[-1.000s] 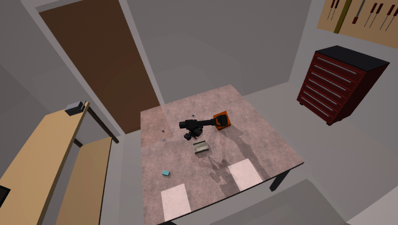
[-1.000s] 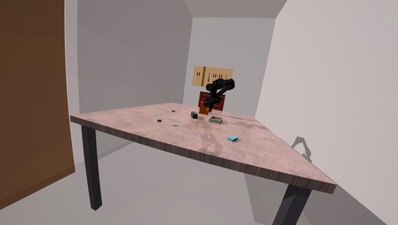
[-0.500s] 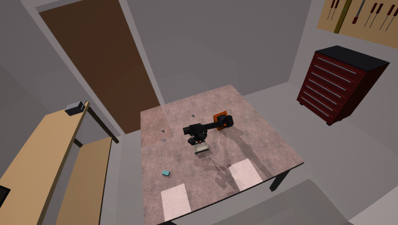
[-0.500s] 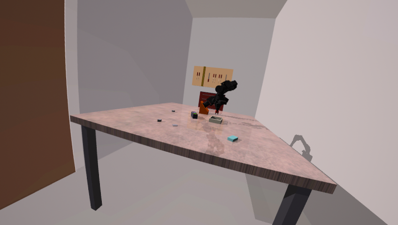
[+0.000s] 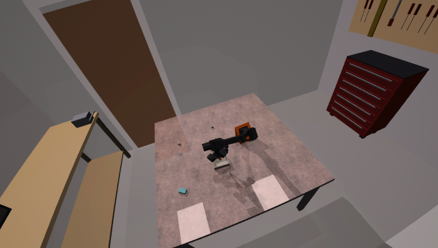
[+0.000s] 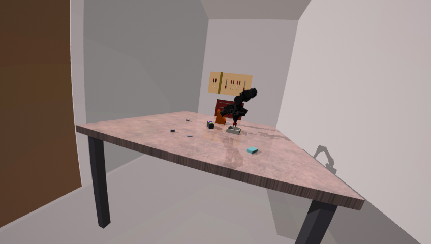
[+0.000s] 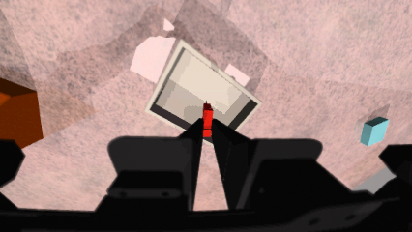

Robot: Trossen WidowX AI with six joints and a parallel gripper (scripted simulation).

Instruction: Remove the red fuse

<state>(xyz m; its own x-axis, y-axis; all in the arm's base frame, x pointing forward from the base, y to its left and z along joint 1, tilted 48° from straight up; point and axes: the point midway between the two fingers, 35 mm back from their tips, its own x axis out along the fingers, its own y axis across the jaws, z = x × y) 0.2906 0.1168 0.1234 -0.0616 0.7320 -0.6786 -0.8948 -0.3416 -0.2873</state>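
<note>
Now: the red fuse 10 mm below my gripper tip. Also, from my gripper tip: grey tray: 70 mm below; teal block: 350 mm ahead, 120 mm to the left, 70 mm below.
</note>
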